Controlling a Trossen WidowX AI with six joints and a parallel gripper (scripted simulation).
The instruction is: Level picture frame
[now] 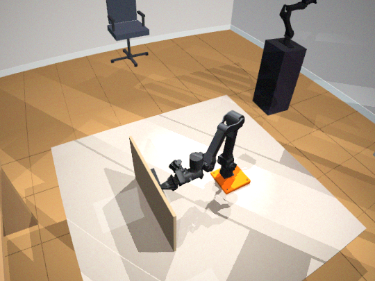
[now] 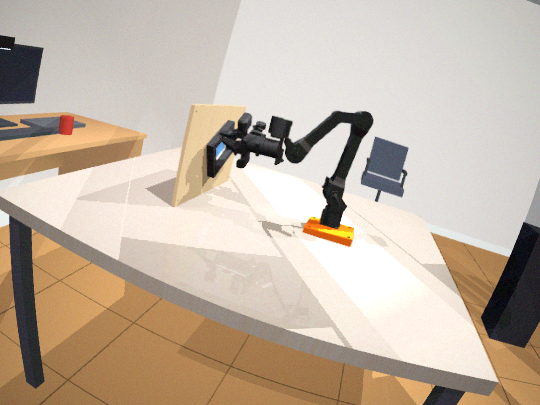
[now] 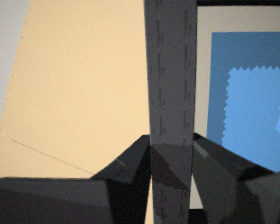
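My gripper tip is now 50 mm above the picture frame, 30 mm to the left of it and 10 mm short of it. Round my gripper tip: wall board (60 mm below, 20 mm to the right, 20 mm ahead).
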